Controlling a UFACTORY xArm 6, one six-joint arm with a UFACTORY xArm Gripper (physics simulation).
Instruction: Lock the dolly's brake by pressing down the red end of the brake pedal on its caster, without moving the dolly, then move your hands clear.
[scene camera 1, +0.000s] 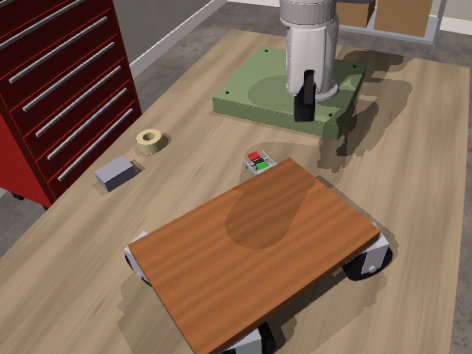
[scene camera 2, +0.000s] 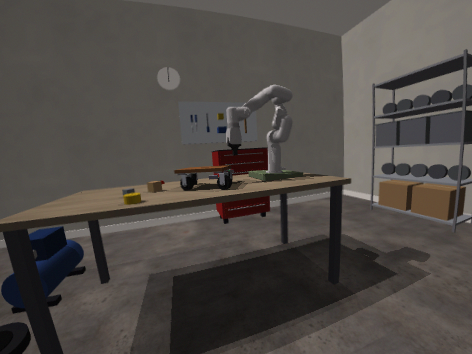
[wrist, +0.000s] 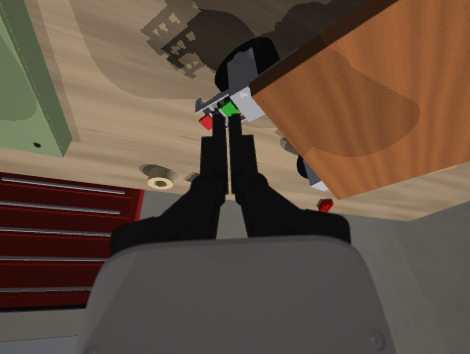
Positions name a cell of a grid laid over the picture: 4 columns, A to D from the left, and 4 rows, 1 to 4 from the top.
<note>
In view: the gripper (scene camera 1: C2), a dolly (scene camera 1: B4) and a grey block (scene camera 1: A2).
The dolly shows as well in scene camera 2 (scene camera 2: B3) and in the wrist view (wrist: D2). The gripper shows as well in the wrist view (wrist: B2). The wrist view does not show the grey block, which is hidden by the gripper.
</note>
